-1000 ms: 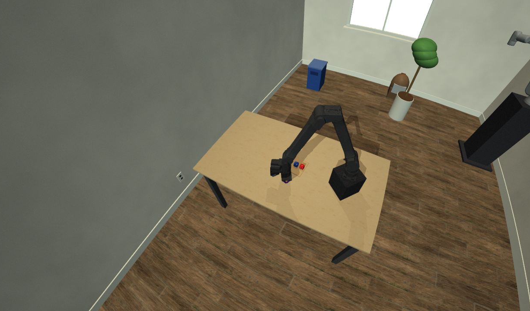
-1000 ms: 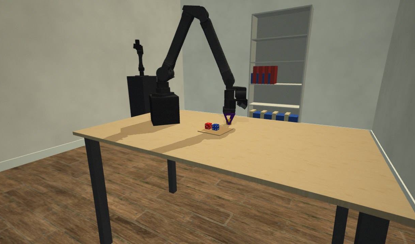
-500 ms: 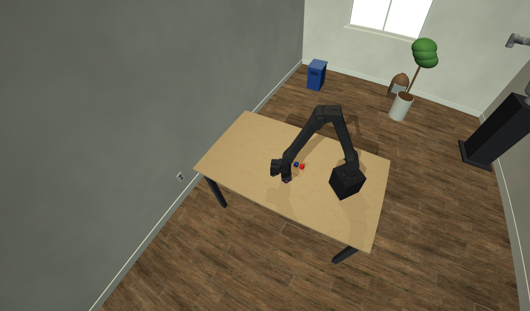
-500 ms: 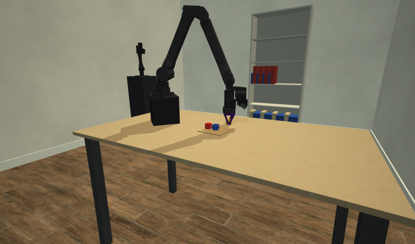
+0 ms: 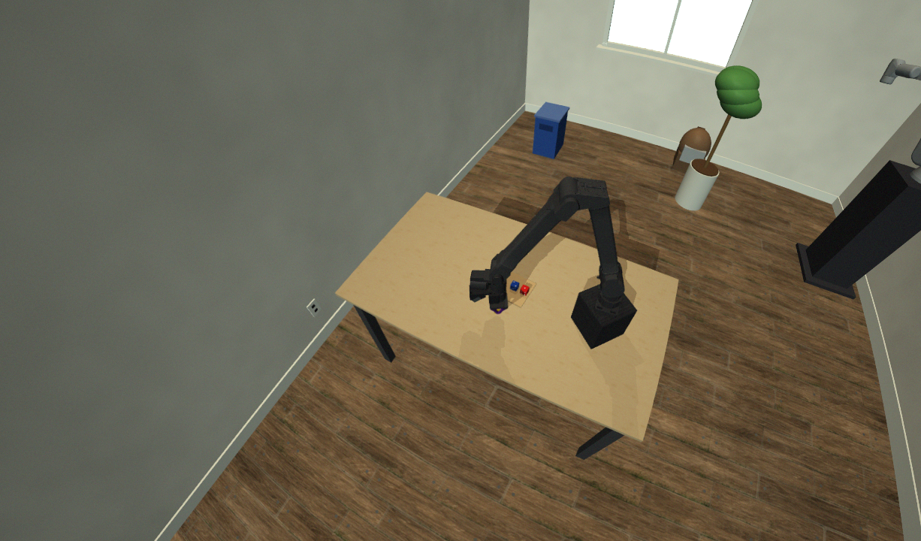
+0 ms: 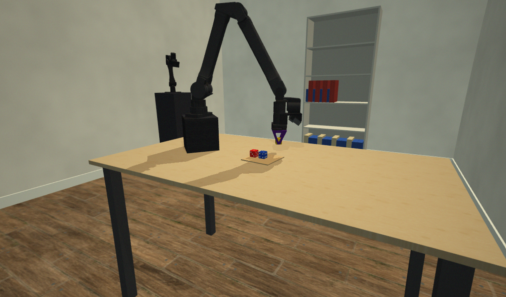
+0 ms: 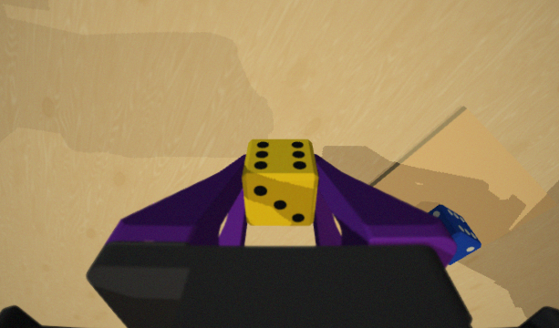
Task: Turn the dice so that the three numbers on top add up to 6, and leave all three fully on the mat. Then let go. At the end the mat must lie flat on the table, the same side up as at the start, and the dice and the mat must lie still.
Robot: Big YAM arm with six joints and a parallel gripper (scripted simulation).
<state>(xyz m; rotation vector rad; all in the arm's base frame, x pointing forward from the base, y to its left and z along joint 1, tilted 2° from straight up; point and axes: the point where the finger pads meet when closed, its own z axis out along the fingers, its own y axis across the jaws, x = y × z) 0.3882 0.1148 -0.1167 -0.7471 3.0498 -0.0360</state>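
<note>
The blue die lies 1 cm behind my hand, 15 cm to the right of it and 3 cm below it. Also, from my hand: red die: 6 cm behind, 15 cm to the right, 3 cm below; yellow die: 1 cm above; tan mat: 1 cm behind, 15 cm to the right, 4 cm below.
</note>
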